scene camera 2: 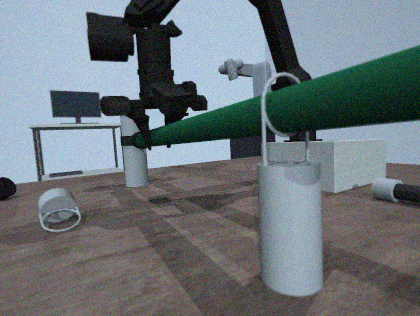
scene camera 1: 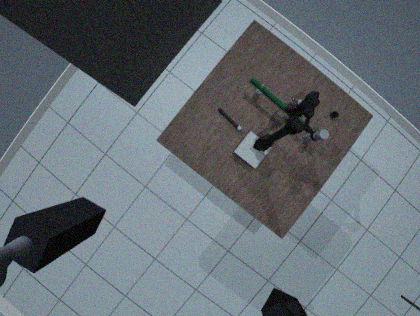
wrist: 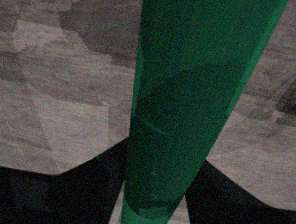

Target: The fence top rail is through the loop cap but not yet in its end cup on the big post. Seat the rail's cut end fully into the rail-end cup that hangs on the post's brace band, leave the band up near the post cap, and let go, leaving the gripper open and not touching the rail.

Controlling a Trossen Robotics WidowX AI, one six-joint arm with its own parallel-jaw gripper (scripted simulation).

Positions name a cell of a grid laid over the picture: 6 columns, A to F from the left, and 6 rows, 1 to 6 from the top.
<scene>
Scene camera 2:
my gripper: C3
green top rail: F2
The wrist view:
my gripper: D4
green top rail: D2
</scene>
